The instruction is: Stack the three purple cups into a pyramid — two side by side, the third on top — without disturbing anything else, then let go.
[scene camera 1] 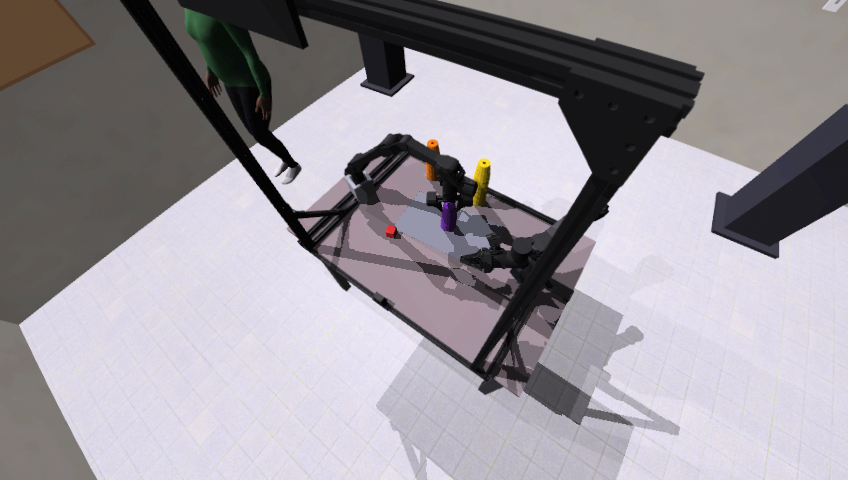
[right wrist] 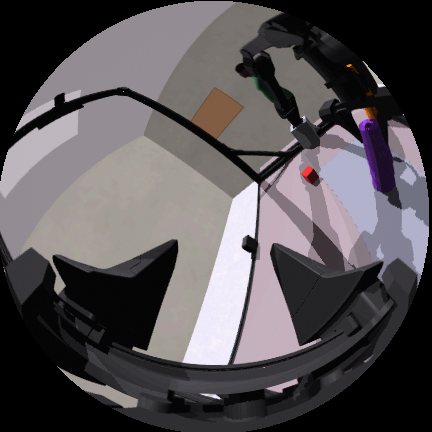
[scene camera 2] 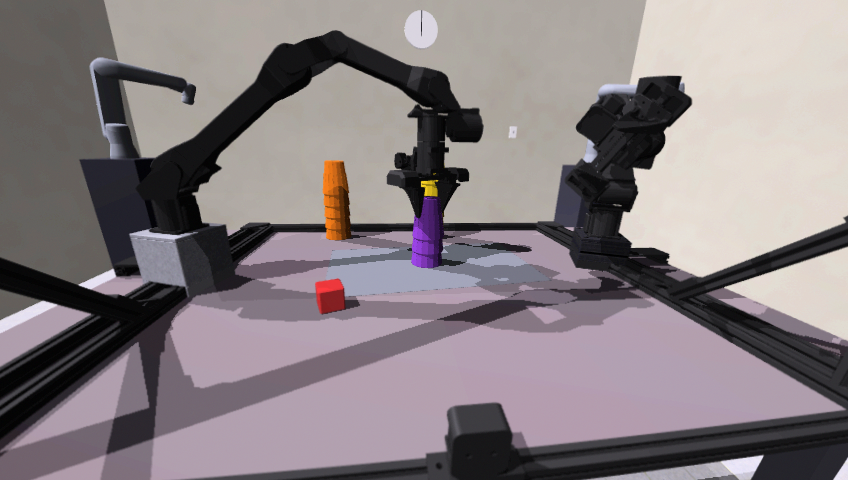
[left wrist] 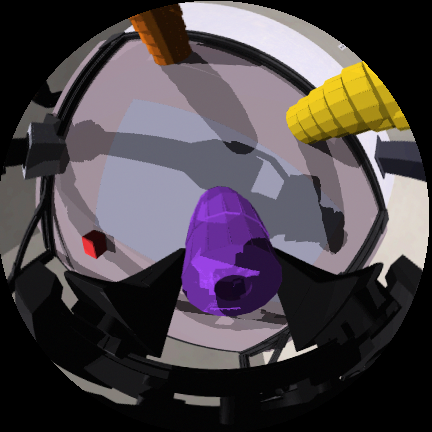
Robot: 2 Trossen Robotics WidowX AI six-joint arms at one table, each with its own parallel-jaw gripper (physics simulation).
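Frame: origin at the left arm's base, x ahead, y left, z up, level; centimetres.
Where they show: left gripper, fingertip midpoint: (scene camera 1: 449, 211) (right wrist: 374, 142) (scene camera 2: 429, 215) (left wrist: 227, 253); right gripper, fingertip midpoint: (scene camera 1: 460, 258) (right wrist: 225, 247) (scene camera 2: 595, 151); left arm's base at its link origin: (scene camera 1: 358, 178) (right wrist: 297, 122) (scene camera 2: 180, 228); right arm's base at its link origin: (scene camera 1: 531, 267) (scene camera 2: 600, 234).
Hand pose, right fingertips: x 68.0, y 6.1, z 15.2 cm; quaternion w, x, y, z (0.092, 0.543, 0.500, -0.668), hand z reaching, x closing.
Each offset is from my right fingertips to the centre of the thing. Level surfaces: height alone.
The purple cups @[dx -26.4, dy +16.8, dz -15.1 cm] (scene camera 1: 448, 222) (scene camera 2: 427, 251) (left wrist: 220, 202) (right wrist: 378, 160) form one upright, overlapping column on the blue-grey mat @[dz -25.8 cm] (scene camera 1: 416, 224) (scene camera 2: 368, 280) (left wrist: 125, 200) (right wrist: 345, 175); no two stand side by side. My left gripper (scene camera 1: 449, 206) (scene camera 2: 430, 209) (left wrist: 227, 253) points down and is shut on the upper purple cup, a finger on each side. Whether that cup is raised off those below is not clear. My right gripper (scene camera 1: 467, 259) (right wrist: 225, 247) is open and empty, low at the mat's right side in scene camera 1, apart from the cups.
An orange cup column (scene camera 1: 432, 163) (scene camera 2: 336, 205) (left wrist: 167, 45) and a yellow one @[dx -29.9, dy +37.0, dz -8.7 cm] (scene camera 1: 482, 185) (scene camera 2: 429, 188) (left wrist: 340, 107) stand behind the mat. A red cube @[dx -37.9, dy -7.4, dz -23.8 cm] (scene camera 1: 390, 231) (scene camera 2: 330, 296) (left wrist: 93, 244) (right wrist: 309, 175) lies off the mat's near left. A black box (scene camera 2: 479, 437) sits on the front rail.
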